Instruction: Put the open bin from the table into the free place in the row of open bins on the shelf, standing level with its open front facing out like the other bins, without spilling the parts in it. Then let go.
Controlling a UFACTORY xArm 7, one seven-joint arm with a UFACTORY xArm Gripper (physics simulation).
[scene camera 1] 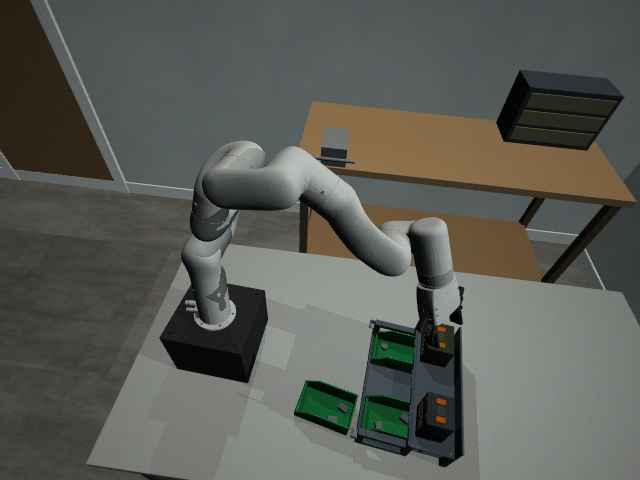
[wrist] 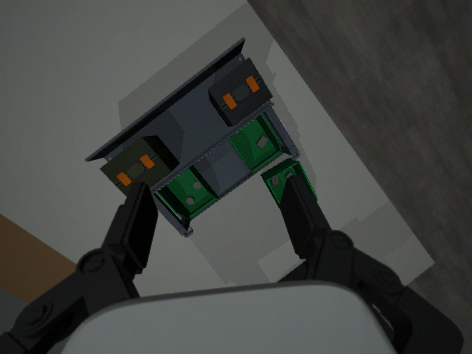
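Seen in the pictures: gripper, fingertip midpoint: [scene camera 1: 445, 333] [wrist: 220, 193]; arm's base at its link origin: [scene camera 1: 215, 314].
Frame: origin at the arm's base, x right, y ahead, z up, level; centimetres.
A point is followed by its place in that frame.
The green open bin [scene camera 1: 323, 403] {x 16.9, y 35.9, z -20.2 cm} [wrist: 276, 192] {x 15.5, y 38.1, z -20.2 cm} stands upright on the table beside the shelf's front corner, slightly turned, with small grey parts in it. One finger hides some of it in the wrist view. The grey shelf [scene camera 1: 436, 378] {x 9.7, y 70.1, z -10.3 cm} [wrist: 195, 117] {x 14.8, y 69.7, z -10.3 cm} holds two green bins with parts, one at the far end [scene camera 1: 395, 351] {x -2.7, y 60.0, z -19.6 cm} [wrist: 181, 192] {x -3.9, y 59.5, z -19.5 cm} and one at the near end [scene camera 1: 387, 413] {x 18.4, y 56.1, z -19.6 cm} [wrist: 252, 145] {x 20.3, y 54.2, z -19.5 cm}. The free place [scene camera 1: 391, 383] {x 8.7, y 58.0, z -19.9 cm} [wrist: 222, 164] {x 10.3, y 56.5, z -19.9 cm} is between them. My gripper [scene camera 1: 445, 328] {x 13.1, y 61.9, z 23.7 cm} [wrist: 220, 193] {x 13.1, y 61.9, z 23.7 cm} is open and empty, above the far end of the shelf, away from the loose bin.
Two dark cases with orange latches stand on the shelf's rear level: one [scene camera 1: 438, 355] {x 5.2, y 69.4, z -3.6 cm} [wrist: 136, 170] {x 0.6, y 70.0, z -0.6 cm} at the far end near my fingers, the other [scene camera 1: 436, 415] {x 24.5, y 64.5, z 1.7 cm} [wrist: 241, 92] {x 23.3, y 65.9, z 1.9 cm} at the near end. A wooden bench [scene camera 1: 413, 149] with a drawer cabinet [scene camera 1: 563, 105] stands behind the table.
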